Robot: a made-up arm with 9 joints.
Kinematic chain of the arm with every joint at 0, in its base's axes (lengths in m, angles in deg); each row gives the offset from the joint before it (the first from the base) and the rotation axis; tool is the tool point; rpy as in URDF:
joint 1: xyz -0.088 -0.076 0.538 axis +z
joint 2: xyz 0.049 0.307 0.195 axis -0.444 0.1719 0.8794
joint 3: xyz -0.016 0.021 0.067 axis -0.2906 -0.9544 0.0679
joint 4: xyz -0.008 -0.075 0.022 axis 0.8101 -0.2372 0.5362
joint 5: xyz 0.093 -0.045 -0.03 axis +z
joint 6: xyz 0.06 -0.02 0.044 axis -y
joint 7: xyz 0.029 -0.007 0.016 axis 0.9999 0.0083 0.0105
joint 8: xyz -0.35 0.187 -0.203 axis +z
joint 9: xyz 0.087 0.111 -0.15 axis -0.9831 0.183 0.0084
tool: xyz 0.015 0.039 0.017 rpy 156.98 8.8 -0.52
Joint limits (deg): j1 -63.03..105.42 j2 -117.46..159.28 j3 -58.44..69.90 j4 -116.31..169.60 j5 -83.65..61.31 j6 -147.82..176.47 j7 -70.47..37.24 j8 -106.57..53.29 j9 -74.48..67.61
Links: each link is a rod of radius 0.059 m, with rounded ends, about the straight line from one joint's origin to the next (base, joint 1, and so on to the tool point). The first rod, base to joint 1, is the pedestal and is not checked.
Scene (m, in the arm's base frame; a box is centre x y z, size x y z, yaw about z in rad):
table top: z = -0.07
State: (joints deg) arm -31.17 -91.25 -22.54 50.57 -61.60 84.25 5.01 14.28 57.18
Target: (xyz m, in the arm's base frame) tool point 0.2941 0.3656 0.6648
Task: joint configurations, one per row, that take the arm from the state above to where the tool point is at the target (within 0.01 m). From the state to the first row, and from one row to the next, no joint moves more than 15 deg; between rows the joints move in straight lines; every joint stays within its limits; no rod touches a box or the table.
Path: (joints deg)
1: -18.51 -88.48 -25.16 49.65 -60.38 78.93 4.79 12.52 56.85
2: -5.84 -85.71 -27.77 48.73 -59.17 73.61 4.58 10.75 56.51
3: 6.82 -82.94 -30.39 47.81 -57.95 68.30 4.36 8.99 56.18
4: 19.49 -80.16 -33.01 46.89 -56.73 62.98 4.15 7.22 55.84
5: 32.15 -77.39 -35.62 45.97 -55.51 57.66 3.93 5.46 55.51

